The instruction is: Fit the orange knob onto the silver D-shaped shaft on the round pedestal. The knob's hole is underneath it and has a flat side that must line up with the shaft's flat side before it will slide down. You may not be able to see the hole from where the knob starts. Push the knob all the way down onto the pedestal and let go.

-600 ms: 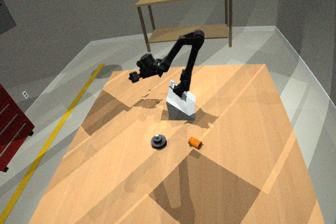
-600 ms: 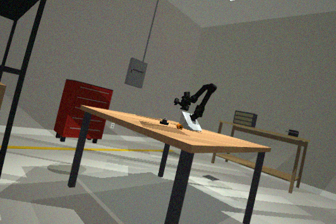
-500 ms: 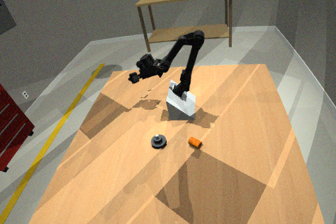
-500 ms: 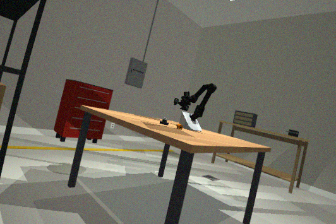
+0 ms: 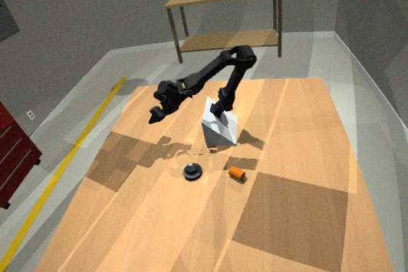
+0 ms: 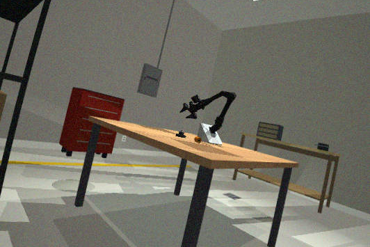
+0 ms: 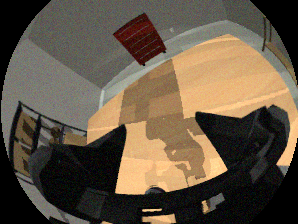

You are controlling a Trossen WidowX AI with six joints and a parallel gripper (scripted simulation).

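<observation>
The orange knob lies 370 mm to the left of my gripper tip, 170 mm below it and 140 mm ahead of it. Round my gripper tip: dark round pedestal 180 mm to the left, 160 mm below, 140 mm ahead.
</observation>
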